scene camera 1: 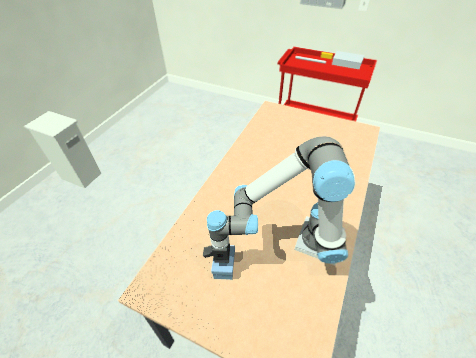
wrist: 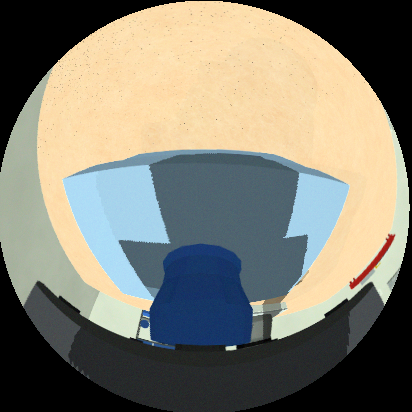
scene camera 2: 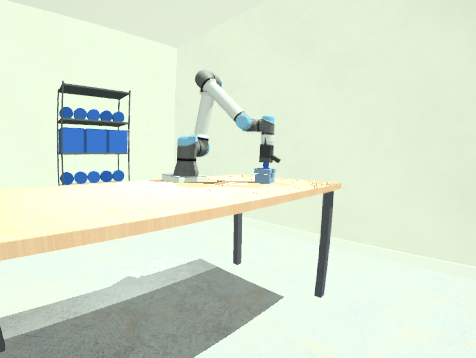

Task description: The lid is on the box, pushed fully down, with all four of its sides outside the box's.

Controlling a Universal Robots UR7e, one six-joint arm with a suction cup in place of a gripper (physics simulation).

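Frame: origin at the arm's base, x ahead, y left, z up, level; centimetres.
Seen in the pictures: hand at its tool point: (wrist: 202,251); arm's base at its link origin: (scene camera 2: 186,174).
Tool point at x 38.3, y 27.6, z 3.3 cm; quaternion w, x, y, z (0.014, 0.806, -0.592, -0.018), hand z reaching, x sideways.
Pixels of each thing's top centre, then the offset from my tool point to it. Level surfaces: height alone.
- light blue lid at its top centre: (wrist: 207,277) (scene camera 1: 223,257) (scene camera 2: 265,167) dz +1.5, dx +0.0, dy -0.3 cm
- blue box at its top centre: (scene camera 1: 223,261) (scene camera 2: 265,174) dz -2.1, dx +0.1, dy -0.3 cm
- wooden table at its surface level: dz -6.9 cm
The light blue lid (scene camera 1: 222,267) (scene camera 2: 258,171) (wrist: 125,205) hangs level from the suction cup, at the top of the blue box (scene camera 1: 223,276) (scene camera 2: 264,179). The box stands on the table, and much of its wall shows below the lid in scene camera 2. I cannot tell whether all four lid sides are outside the box's; the lid hides the rim in the wrist view. My gripper (scene camera 1: 220,254) (scene camera 2: 266,165) (wrist: 201,260) points straight down, its dark blue cup pressed on the lid's top, shut on the lid.
The arm's base (scene camera 1: 305,242) (scene camera 2: 186,172) stands on the wooden table (scene camera 1: 280,310) (scene camera 2: 125,205). The near table edge passes left of the box in scene camera 1. A red cart (scene camera 1: 325,74) stands beyond the far end, a grey cabinet (scene camera 1: 65,150) at the left, and a shelf rack (scene camera 2: 93,91) behind.
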